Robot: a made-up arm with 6 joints. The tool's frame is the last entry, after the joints.
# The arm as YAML. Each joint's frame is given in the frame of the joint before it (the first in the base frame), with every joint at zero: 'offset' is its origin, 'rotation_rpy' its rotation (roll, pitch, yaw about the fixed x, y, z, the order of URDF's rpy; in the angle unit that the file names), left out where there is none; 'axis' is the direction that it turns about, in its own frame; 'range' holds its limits. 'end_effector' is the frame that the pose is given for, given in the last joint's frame.
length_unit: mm
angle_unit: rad
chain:
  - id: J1
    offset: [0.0, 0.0, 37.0]
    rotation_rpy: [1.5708, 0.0, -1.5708]
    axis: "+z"
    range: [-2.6, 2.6]
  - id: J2
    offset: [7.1, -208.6, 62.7]
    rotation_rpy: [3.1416, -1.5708, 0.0]
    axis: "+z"
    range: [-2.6, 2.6]
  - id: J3
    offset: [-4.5, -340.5, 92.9]
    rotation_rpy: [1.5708, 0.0, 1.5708]
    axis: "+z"
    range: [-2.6, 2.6]
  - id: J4
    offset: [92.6, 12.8, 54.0]
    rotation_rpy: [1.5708, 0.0, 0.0]
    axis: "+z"
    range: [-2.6, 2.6]
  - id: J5
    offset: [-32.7, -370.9, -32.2]
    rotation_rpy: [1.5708, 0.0, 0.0]
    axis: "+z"
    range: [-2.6, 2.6]
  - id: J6
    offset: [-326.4, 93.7, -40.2]
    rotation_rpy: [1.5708, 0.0, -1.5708]
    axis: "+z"
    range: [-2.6, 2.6]
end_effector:
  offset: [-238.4, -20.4, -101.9]
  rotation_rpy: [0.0, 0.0, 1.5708]
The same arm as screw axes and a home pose.
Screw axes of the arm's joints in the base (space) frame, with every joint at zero. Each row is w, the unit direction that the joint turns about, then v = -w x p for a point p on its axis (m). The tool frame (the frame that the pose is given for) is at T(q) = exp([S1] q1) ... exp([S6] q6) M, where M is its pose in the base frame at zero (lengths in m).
S1: w -1 0 0 v 0.0000 -0.0370 0.0000
S2: w 0 -1 0 v -0.1716 0.0000 0.0627
S3: w -1 0 0 v 0.0000 -0.1689 -0.1000
S4: w 0 1 0 v -0.0763 0.0000 -0.1122
S5: w 1 0 0 v 0.0000 0.1090 0.1450
S6: w 0 0 1 v -0.0513 -0.2185 0.0000
M: xyz 0.1981 0.1871 0.3335 (m) quaternion w x y z 1 -0.000006 -0.000006 -0.000007
Joint limits (deg, base to tool): -148.97..148.97 -148.97..148.97 -148.97..148.97 -148.97..148.97 -148.97..148.97 -148.97..148.97

